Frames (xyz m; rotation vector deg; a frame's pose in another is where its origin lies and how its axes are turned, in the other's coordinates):
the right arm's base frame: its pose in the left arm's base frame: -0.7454 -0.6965 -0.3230 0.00 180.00 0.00
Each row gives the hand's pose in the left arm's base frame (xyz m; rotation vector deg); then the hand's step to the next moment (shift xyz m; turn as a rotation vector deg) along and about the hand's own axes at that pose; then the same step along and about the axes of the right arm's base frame.
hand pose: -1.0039 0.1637 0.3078 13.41 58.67 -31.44
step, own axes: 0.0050 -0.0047 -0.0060 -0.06 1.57 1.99
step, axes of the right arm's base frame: 0.0050 -0.0030 0.0070 -2.30 0.48 -0.96
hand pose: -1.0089 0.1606 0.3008 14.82 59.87 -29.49
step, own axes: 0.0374 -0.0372 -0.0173 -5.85 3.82 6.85
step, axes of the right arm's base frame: 0.0175 -0.0346 0.0397 -4.83 1.89 -8.30
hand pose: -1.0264 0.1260 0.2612 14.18 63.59 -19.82
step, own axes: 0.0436 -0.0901 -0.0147 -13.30 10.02 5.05
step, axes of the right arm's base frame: 0.0300 -0.0840 0.0477 -2.79 9.35 -14.41
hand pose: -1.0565 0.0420 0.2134 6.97 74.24 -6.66
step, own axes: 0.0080 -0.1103 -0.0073 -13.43 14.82 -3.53
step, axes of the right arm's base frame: 0.0218 -0.1080 0.0124 4.67 15.42 -12.36
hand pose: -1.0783 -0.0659 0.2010 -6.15 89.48 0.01
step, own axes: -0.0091 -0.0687 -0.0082 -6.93 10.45 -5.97
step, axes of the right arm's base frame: 0.0036 -0.0683 -0.0137 6.74 10.46 -6.17
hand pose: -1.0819 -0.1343 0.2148 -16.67 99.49 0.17
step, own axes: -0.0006 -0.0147 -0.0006 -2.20 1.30 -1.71
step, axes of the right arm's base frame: -0.0024 -0.0142 -0.0031 1.57 1.40 -2.25
